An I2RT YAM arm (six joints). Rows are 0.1 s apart.
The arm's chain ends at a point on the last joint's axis. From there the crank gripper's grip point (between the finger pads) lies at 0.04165 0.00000 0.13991 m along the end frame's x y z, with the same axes.
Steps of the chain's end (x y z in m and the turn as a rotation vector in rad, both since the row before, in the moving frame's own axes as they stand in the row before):
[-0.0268 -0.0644 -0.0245 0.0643 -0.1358 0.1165]
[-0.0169 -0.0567 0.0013 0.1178 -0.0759 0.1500]
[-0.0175 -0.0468 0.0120 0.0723 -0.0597 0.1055]
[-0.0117 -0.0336 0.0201 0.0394 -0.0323 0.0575]
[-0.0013 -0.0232 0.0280 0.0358 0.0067 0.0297]
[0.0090 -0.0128 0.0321 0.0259 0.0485 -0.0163]
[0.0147 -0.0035 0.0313 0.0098 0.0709 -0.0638]
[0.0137 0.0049 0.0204 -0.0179 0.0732 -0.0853]
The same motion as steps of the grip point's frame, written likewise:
[-0.0458 -0.0698 -0.0203 0.0643 -0.1358 0.1165]
[-0.0268 -0.0678 0.0034 0.1178 -0.0759 0.1500]
[-0.0256 -0.0530 0.0140 0.0723 -0.0597 0.1055]
[-0.0161 -0.0369 0.0213 0.0394 -0.0323 0.0575]
[-0.0003 -0.0270 0.0277 0.0358 0.0067 0.0297]
[0.0157 -0.0171 0.0299 0.0259 0.0485 -0.0163]
[0.0244 -0.0078 0.0280 0.0098 0.0709 -0.0638]
[0.0238 0.0034 0.0170 -0.0179 0.0732 -0.0853]

